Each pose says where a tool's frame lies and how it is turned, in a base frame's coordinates. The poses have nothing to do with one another.
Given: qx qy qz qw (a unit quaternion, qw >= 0); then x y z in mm.
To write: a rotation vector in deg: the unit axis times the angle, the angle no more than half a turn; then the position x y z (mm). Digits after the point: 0 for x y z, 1 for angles.
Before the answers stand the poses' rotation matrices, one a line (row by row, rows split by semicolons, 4 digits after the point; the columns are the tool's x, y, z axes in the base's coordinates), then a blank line. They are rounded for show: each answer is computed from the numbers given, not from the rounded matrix.
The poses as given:
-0.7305 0.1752 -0.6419 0.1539 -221 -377 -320
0.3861 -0.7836 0.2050 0.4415 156 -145 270
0.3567 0.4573 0.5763 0.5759 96 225 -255
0.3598 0.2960 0.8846 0.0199 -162 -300 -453
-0.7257 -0.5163 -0.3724 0.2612 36 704 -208
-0.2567 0.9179 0.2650 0.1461 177 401 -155
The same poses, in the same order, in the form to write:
0.1146 -0.0584 0.9917; -0.4535 -0.8912 -0.0001; 0.8838 -0.4497 -0.1286
-0.3120 -0.7861 -0.5336; -0.4241 0.6178 -0.6622; 0.8502 0.0196 -0.5261
-0.0823 -0.3375 0.9377; 0.9899 0.0814 0.1162; -0.1156 0.9378 0.3274
-0.7403 0.1778 0.6483; 0.2482 -0.8240 0.5094; 0.6248 0.5380 0.5658
0.1896 0.9438 0.2708; 0.5548 -0.3305 0.7636; 0.8101 0.0054 -0.5862
-0.8255 -0.5487 0.1322; -0.3938 0.7278 0.5615; -0.4043 0.4115 -0.8169

-120.0 28.8 -105.4 -221 -377 -320
54.9 -111.4 29.2 156 -145 270
47.9 61.3 77.3 96 225 -255
64.0 52.6 157.2 -162 -300 -453
-112.6 -80.1 -57.8 36 704 -208
-42.3 151.4 43.7 177 401 -155

